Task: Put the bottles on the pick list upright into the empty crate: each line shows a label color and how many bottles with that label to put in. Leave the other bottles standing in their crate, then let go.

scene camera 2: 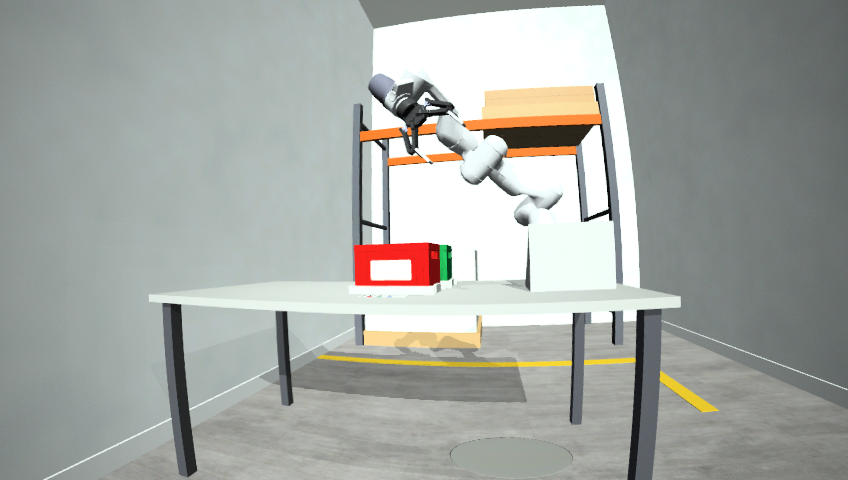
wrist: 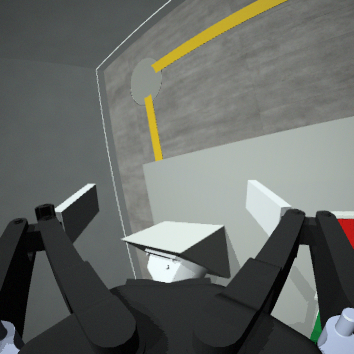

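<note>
A red crate point(scene camera 2: 421, 267) stands on the left half of the table in scene camera 2; its edge point(wrist: 347, 231) shows at the right of the wrist view. A green crate point(scene camera 2: 446, 261) point(wrist: 316, 331) stands behind it, mostly hidden. No bottles show in either view; the crates' insides are hidden. Small coloured marks lie on the table in front of the red crate, too flat to read. My gripper point(scene camera 2: 442, 140) point(wrist: 171, 195) is open and empty, high above the crates and tilted, with its fingers pointing down to the right in scene camera 2.
A large pale box point(scene camera 2: 571, 255) point(wrist: 175, 236) stands at the right of the table point(scene camera 2: 238, 293) point(wrist: 205, 185), by the arm's base. Behind the table is a rack point(scene camera 2: 357, 178) with orange beams and cartons point(scene camera 2: 538, 98) on top. Walls stand on both sides.
</note>
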